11 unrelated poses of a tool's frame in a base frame.
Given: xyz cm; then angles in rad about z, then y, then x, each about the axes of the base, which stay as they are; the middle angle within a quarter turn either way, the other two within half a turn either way.
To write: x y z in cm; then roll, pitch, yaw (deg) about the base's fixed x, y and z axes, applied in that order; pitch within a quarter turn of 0, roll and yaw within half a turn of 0. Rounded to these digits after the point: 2 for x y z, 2 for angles.
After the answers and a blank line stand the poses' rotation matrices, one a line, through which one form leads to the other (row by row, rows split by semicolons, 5 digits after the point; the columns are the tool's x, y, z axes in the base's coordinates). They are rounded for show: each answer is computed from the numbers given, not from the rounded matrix.
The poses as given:
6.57, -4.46, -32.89, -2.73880, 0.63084, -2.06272
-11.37, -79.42, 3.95, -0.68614, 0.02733, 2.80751
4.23, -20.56, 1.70, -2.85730, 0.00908, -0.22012
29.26, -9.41, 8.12, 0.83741, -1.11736, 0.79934
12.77, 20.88, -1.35, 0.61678, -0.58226, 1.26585
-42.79, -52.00, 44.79, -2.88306, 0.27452, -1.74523
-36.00, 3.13, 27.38, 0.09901, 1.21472, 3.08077
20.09, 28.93, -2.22, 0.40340, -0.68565, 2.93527
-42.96, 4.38, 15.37, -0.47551, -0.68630, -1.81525
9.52, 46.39, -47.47, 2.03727, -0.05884, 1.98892
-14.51, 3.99, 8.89, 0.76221, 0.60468, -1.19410
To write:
6.57, -4.46, -32.89, 112.52, -5.12, 138.23
-11.37, -79.42, 3.95, 164.04, 10.82, 38.06
4.23, -20.56, 1.70, 11.98, -4.00, -164.19
29.26, -9.41, 8.12, 2.68, -72.20, 16.45
12.77, 20.88, -1.35, 69.83, -43.35, -20.46
-42.79, -52.00, 44.79, 99.83, -11.91, 161.99
-36.00, 3.13, 27.38, -174.75, -69.55, -6.90
20.09, 28.93, -2.22, 150.32, 29.31, -35.27
-42.96, 4.38, 15.37, -101.35, -17.93, 43.71
9.52, 46.39, -47.47, -136.13, -55.79, -142.99
-14.51, 3.99, 8.89, -60.19, 52.50, -12.17

-0.74291 0.31654 0.58982; 0.66342 0.23073 0.71178; 0.08922 0.92009 -0.38142
0.77341 0.63332 0.02733; 0.60546 -0.72524 -0.32778; -0.18777 0.27005 -0.94436
-0.95982 0.28047 0.00908; -0.27181 -0.93726 0.21834; 0.06975 0.20710 0.97583
0.29323 -0.32544 -0.89895; 0.08655 0.94546 -0.31404; 0.95212 0.01428 0.30540
0.68133 -0.48310 -0.54991; -0.25423 0.54832 -0.79669; 0.68641 0.68261 0.25077
-0.93057 0.24609 0.27108; 0.30247 0.09953 0.94795; 0.20630 0.96412 -0.16705
0.34689 -0.03446 0.93727; -0.04197 -0.99889 -0.02119; 0.93697 -0.03199 -0.34795
0.71188 -0.30383 -0.63318; -0.50352 -0.84931 -0.15856; -0.48958 0.43170 -0.75759
0.68777 0.35415 -0.63368; 0.65743 0.06629 0.75060; 0.30783 -0.93284 -0.18723
-0.44896 -0.89161 -0.05881; -0.33850 0.23061 -0.91227; 0.82696 -0.38967 -0.40534
0.59506 -0.56808 0.56850; -0.12836 0.63111 0.76500; -0.79337 -0.52819 0.30262

